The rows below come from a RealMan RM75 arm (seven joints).
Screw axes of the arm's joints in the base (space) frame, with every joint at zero. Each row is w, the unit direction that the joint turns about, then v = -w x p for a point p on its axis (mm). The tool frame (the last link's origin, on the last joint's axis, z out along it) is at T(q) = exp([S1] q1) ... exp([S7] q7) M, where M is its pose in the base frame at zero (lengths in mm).
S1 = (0, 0, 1, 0, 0, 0)
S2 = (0, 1, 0, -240.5, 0, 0)
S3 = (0, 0, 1, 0, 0, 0)
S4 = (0, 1, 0, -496.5, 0, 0)
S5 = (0, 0, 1, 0, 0, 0)
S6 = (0, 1, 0, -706.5, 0, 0)
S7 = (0, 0, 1, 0, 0, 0)
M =
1 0 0 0
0 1 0 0
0 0 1 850.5
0 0 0 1
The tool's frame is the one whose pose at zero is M.
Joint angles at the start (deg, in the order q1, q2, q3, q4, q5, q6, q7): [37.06, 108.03, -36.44, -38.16, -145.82, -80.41, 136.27]
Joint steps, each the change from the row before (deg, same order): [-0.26, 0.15, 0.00, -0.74, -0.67, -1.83, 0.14]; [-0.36, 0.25, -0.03, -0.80, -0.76, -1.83, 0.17]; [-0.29, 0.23, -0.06, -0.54, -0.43, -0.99, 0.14]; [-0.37, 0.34, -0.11, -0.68, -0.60, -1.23, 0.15]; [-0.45, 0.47, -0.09, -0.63, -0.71, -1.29, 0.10]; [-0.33, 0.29, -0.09, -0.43, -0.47, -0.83, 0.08]
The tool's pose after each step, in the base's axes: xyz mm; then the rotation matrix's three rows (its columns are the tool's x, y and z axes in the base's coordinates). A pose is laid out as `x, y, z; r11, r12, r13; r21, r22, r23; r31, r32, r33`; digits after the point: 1 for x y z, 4 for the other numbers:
329.8, 364.1, 76.5; 0.2497, -0.9439, 0.2162; -0.9377, -0.1799, 0.2973; -0.2417, -0.2770, -0.9300
329.9, 358.7, 75.7; 0.2441, -0.9454, 0.2159; -0.9453, -0.1822, 0.2705; -0.2164, -0.2701, -0.9382
330.1, 355.2, 74.9; 0.2396, -0.9465, 0.2162; -0.9496, -0.1821, 0.2553; -0.2022, -0.2665, -0.9424
330.5, 350.7, 73.4; 0.2343, -0.9476, 0.2172; -0.9548, -0.1823, 0.2348; -0.1829, -0.2624, -0.9475
331.3, 345.0, 70.8; 0.2268, -0.9494, 0.2173; -0.9606, -0.1813, 0.2104; -0.1604, -0.2565, -0.9532
332.0, 341.2, 69.3; 0.2214, -0.9505, 0.2182; -0.9643, -0.1799, 0.1945; -0.1456, -0.2534, -0.9563

